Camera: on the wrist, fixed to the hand. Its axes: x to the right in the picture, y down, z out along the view.
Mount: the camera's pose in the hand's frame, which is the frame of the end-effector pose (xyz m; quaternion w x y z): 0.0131 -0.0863 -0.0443 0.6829 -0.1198 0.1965 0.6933
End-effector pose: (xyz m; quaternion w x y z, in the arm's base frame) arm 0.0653 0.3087 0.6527 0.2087 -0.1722 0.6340 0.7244
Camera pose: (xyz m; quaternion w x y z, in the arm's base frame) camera 0.0984 0.2753 0.5668 0.5049 -0.1546 -0.5066 -0.6815
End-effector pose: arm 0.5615 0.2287 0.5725 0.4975 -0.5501 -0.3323 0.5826
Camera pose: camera 0.6243 0.2585 0.6414 0.0648 0.7802 -0.1824 -0.5949
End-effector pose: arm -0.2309 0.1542 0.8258 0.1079 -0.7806 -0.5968 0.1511
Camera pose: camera -0.2892 0.1902 0.8957 0.0073 0.9895 -0.1367 0.0469
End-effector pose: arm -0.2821 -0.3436 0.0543 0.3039 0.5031 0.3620 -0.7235
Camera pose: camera -0.3330 -0.2601 0.0504 0.6983 0.7003 0.0448 -0.1412
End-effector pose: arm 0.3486 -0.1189 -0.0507 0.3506 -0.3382 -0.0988 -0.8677
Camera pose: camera 0.2605 -0.0807 -0.0697 0.8199 -0.1710 0.3399 -0.4278
